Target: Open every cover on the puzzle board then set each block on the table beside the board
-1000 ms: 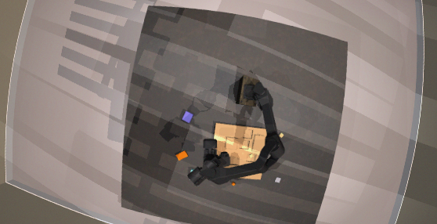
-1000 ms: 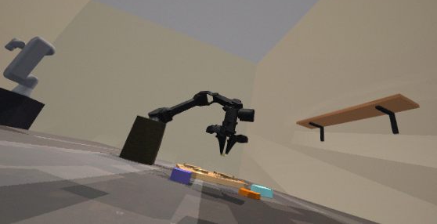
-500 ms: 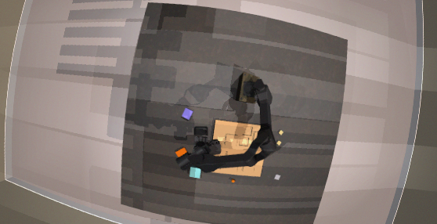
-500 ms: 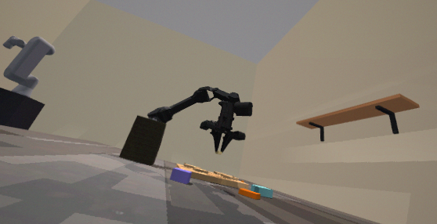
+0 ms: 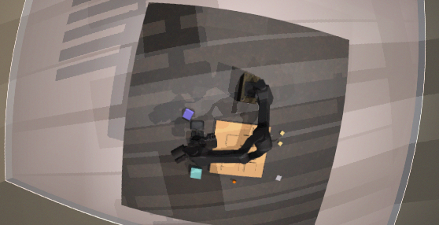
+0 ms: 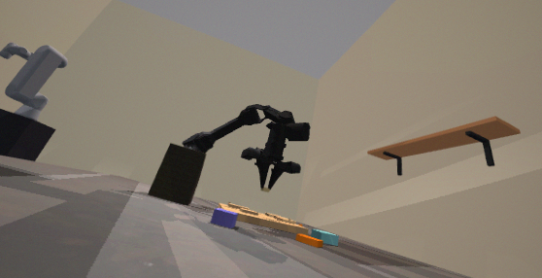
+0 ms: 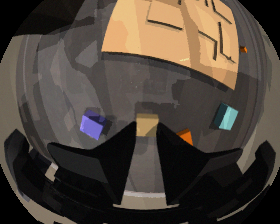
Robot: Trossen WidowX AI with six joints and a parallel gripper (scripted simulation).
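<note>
My gripper tip is 23 cm to the right of the puzzle board, 9 cm short of it and 9 cm above it. Also, from my gripper tip: purple block: 11 cm behind, 9 cm below, 7 cm to the right; then cyan block: 22 cm ahead, 9 cm below, 2 cm to the right; then orange block: 11 cm ahead, 10 cm to the right, 10 cm below.
</note>
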